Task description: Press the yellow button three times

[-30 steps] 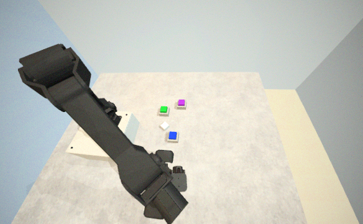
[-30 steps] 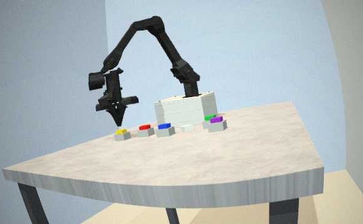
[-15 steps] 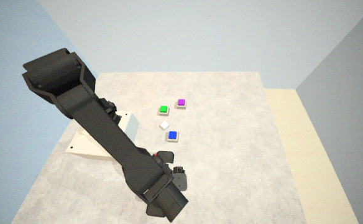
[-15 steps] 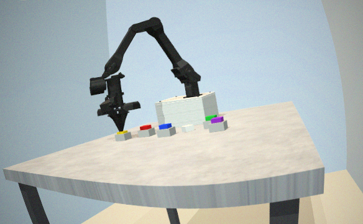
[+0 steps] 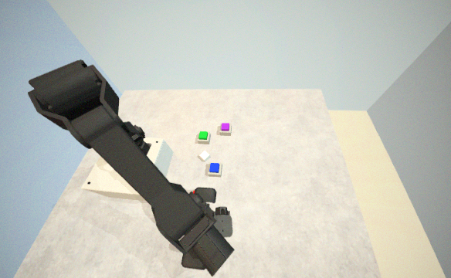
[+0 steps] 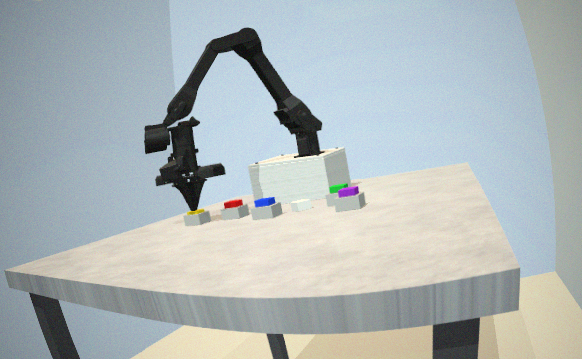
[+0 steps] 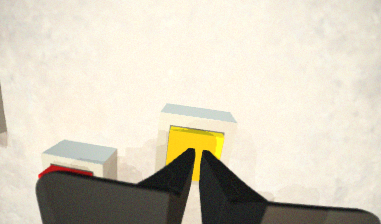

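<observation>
The yellow button lies 10 mm below my gripper tip. From my gripper tip the other things lie so: red button 80 mm to the left, 50 mm behind; then blue button 190 mm to the left, 10 mm behind; then white block 250 mm to the left, 60 mm behind, 20 mm below.
</observation>
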